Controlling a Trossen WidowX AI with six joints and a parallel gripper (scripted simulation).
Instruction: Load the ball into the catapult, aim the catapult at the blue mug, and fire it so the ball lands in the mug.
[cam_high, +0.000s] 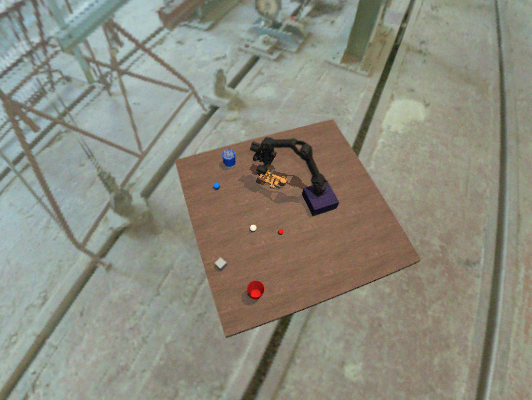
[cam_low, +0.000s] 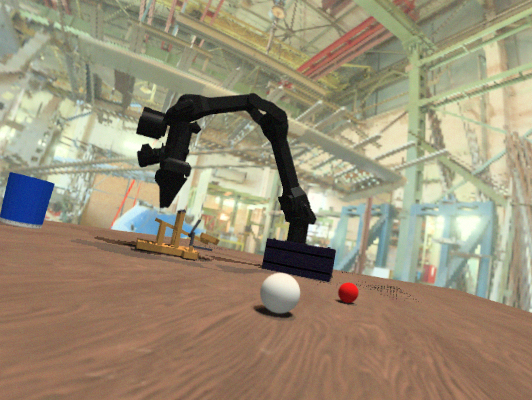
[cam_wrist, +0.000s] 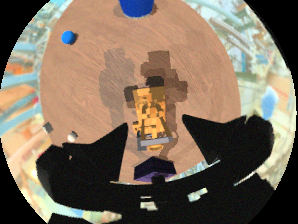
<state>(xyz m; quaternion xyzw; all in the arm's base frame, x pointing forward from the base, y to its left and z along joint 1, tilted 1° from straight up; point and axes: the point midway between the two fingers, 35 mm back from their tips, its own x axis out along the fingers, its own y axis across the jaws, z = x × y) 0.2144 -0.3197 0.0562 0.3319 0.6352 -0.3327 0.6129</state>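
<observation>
Right now the small red ball is 14 cm ahead of my gripper tip, 41 cm to the left of it and 9 cm below it. The rest, counted from my gripper tip: catapult: 3 cm behind, 7 cm to the left, 5 cm below; then blue ball: 34 cm ahead, 10 cm to the right, 8 cm below; then blue mug: 16 cm ahead, 24 cm to the right, 7 cm below.
</observation>
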